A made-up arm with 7 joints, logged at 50 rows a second.
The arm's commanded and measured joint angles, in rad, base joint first. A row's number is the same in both.
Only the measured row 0 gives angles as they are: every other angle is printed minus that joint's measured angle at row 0.
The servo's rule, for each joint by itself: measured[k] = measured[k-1] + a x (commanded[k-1-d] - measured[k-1]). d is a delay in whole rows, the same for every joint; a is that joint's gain. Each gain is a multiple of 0.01, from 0.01 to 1. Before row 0 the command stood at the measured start. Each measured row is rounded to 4 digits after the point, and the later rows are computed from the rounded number. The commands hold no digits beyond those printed.
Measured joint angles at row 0: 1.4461, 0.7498, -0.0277, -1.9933, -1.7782, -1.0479, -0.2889
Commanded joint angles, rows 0 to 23: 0.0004, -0.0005, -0.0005, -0.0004, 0.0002, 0.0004, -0.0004; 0.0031, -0.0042, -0.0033, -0.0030, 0.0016, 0.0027, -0.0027; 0.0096, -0.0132, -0.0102, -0.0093, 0.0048, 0.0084, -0.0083; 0.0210, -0.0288, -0.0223, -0.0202, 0.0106, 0.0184, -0.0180; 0.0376, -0.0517, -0.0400, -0.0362, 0.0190, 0.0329, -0.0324; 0.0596, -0.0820, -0.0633, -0.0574, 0.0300, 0.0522, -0.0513; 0.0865, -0.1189, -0.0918, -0.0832, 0.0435, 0.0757, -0.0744; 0.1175, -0.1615, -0.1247, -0.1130, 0.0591, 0.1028, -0.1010; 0.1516, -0.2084, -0.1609, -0.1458, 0.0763, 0.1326, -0.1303; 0.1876, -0.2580, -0.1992, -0.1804, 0.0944, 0.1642, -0.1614; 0.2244, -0.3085, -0.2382, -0.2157, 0.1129, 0.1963, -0.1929; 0.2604, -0.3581, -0.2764, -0.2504, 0.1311, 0.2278, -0.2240; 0.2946, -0.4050, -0.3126, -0.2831, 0.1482, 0.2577, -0.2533; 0.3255, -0.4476, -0.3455, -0.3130, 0.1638, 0.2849, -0.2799; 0.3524, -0.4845, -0.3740, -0.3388, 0.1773, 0.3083, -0.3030; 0.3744, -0.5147, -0.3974, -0.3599, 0.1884, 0.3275, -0.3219; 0.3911, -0.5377, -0.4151, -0.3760, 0.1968, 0.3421, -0.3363; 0.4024, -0.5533, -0.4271, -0.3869, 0.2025, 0.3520, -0.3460; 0.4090, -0.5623, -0.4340, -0.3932, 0.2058, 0.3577, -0.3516; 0.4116, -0.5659, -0.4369, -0.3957, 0.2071, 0.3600, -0.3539; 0.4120, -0.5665, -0.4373, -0.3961, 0.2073, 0.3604, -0.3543; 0.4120, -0.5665, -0.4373, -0.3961, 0.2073, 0.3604, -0.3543; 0.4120, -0.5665, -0.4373, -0.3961, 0.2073, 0.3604, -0.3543; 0.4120, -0.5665, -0.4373, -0.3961, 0.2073, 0.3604, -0.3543
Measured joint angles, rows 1 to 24: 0.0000, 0.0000, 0.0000, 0.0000, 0.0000, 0.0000, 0.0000; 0.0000, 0.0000, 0.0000, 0.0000, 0.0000, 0.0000, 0.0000; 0.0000, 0.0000, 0.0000, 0.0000, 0.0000, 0.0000, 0.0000; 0.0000, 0.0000, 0.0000, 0.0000, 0.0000, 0.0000, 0.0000; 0.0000, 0.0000, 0.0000, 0.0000, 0.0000, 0.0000, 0.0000; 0.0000, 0.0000, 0.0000, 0.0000, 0.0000, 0.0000, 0.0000; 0.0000, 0.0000, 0.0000, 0.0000, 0.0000, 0.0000, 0.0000; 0.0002, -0.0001, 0.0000, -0.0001, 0.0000, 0.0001, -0.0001; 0.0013, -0.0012, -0.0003, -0.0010, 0.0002, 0.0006, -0.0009; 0.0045, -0.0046, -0.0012, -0.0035, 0.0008, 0.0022, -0.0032; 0.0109, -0.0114, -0.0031, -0.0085, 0.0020, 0.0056, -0.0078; 0.0213, -0.0227, -0.0064, -0.0168, 0.0040, 0.0113, -0.0154; 0.0362, -0.0393, -0.0115, -0.0290, 0.0071, 0.0199, -0.0265; 0.0558, -0.0616, -0.0187, -0.0453, 0.0115, 0.0316, -0.0413; 0.0799, -0.0896, -0.0282, -0.0656, 0.0172, 0.0466, -0.0598; 0.1079, -0.1229, -0.0401, -0.0897, 0.0243, 0.0647, -0.0817; 0.1390, -0.1607, -0.0544, -0.1169, 0.0327, 0.0856, -0.1064; 0.1723, -0.2021, -0.0709, -0.1465, 0.0423, 0.1088, -0.1332; 0.2067, -0.2458, -0.0894, -0.1777, 0.0530, 0.1338, -0.1613; 0.2410, -0.2904, -0.1095, -0.2093, 0.0644, 0.1598, -0.1898; 0.2740, -0.3344, -0.1307, -0.2404, 0.0763, 0.1861, -0.2177; 0.3046, -0.3764, -0.1526, -0.2699, 0.0884, 0.2118, -0.2441; 0.3318, -0.4151, -0.1746, -0.2969, 0.1004, 0.2361, -0.2682; 0.3549, -0.4494, -0.1962, -0.3206, 0.1120, 0.2584, -0.2893
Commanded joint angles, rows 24 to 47: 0.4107, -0.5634, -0.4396, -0.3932, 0.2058, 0.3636, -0.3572; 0.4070, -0.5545, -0.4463, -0.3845, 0.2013, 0.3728, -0.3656; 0.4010, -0.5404, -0.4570, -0.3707, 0.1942, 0.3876, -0.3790; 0.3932, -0.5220, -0.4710, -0.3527, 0.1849, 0.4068, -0.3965; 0.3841, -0.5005, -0.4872, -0.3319, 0.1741, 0.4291, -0.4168; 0.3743, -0.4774, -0.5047, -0.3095, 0.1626, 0.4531, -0.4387; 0.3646, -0.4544, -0.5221, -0.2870, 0.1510, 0.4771, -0.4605; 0.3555, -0.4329, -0.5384, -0.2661, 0.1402, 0.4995, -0.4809; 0.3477, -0.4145, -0.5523, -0.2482, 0.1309, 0.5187, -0.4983; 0.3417, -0.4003, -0.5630, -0.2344, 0.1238, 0.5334, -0.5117; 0.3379, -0.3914, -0.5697, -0.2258, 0.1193, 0.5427, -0.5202; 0.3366, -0.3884, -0.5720, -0.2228, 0.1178, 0.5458, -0.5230; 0.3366, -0.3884, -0.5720, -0.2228, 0.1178, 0.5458, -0.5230; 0.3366, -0.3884, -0.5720, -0.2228, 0.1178, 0.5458, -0.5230; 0.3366, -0.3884, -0.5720, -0.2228, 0.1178, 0.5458, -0.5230; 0.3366, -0.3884, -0.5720, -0.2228, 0.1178, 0.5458, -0.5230; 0.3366, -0.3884, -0.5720, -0.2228, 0.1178, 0.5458, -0.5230; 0.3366, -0.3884, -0.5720, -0.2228, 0.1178, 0.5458, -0.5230; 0.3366, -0.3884, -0.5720, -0.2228, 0.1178, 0.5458, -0.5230; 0.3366, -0.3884, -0.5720, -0.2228, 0.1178, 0.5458, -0.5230; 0.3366, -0.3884, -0.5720, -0.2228, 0.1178, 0.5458, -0.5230; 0.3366, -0.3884, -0.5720, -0.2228, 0.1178, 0.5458, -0.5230; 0.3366, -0.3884, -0.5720, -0.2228, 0.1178, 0.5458, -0.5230; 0.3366, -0.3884, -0.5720, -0.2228, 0.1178, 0.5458, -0.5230
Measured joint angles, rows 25 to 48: 0.3734, -0.4785, -0.2170, -0.3405, 0.1229, 0.2781, -0.3069; 0.3873, -0.5020, -0.2365, -0.3563, 0.1328, 0.2948, -0.3208; 0.3968, -0.5199, -0.2545, -0.3681, 0.1417, 0.3085, -0.3311; 0.4027, -0.5329, -0.2710, -0.3765, 0.1496, 0.3194, -0.3383; 0.4063, -0.5423, -0.2860, -0.3824, 0.1565, 0.3280, -0.3433; 0.4085, -0.5491, -0.2996, -0.3865, 0.1626, 0.3348, -0.3467; 0.4099, -0.5540, -0.3120, -0.3894, 0.1680, 0.3402, -0.3491; 0.4102, -0.5566, -0.3235, -0.3905, 0.1725, 0.3451, -0.3516; 0.4090, -0.5560, -0.3346, -0.3887, 0.1760, 0.3509, -0.3559; 0.4059, -0.5516, -0.3456, -0.3833, 0.1782, 0.3586, -0.3631; 0.4009, -0.5433, -0.3569, -0.3741, 0.1790, 0.3687, -0.3735; 0.3943, -0.5313, -0.3686, -0.3614, 0.1784, 0.3814, -0.3869; 0.3865, -0.5162, -0.3808, -0.3458, 0.1765, 0.3965, -0.4030; 0.3780, -0.4989, -0.3935, -0.3282, 0.1734, 0.4134, -0.4208; 0.3692, -0.4804, -0.4065, -0.3096, 0.1694, 0.4315, -0.4394; 0.3608, -0.4619, -0.4196, -0.2912, 0.1648, 0.4498, -0.4577; 0.3534, -0.4447, -0.4325, -0.2742, 0.1599, 0.4674, -0.4744; 0.3474, -0.4298, -0.4448, -0.2597, 0.1550, 0.4832, -0.4886; 0.3432, -0.4182, -0.4562, -0.2486, 0.1505, 0.4963, -0.4993; 0.3406, -0.4099, -0.4666, -0.2409, 0.1466, 0.5067, -0.5066; 0.3390, -0.4039, -0.4761, -0.2355, 0.1431, 0.5149, -0.5117; 0.3381, -0.3996, -0.4847, -0.2317, 0.1401, 0.5214, -0.5152; 0.3375, -0.3965, -0.4926, -0.2290, 0.1374, 0.5265, -0.5176; 0.3371, -0.3942, -0.4997, -0.2271, 0.1350, 0.5306, -0.5193
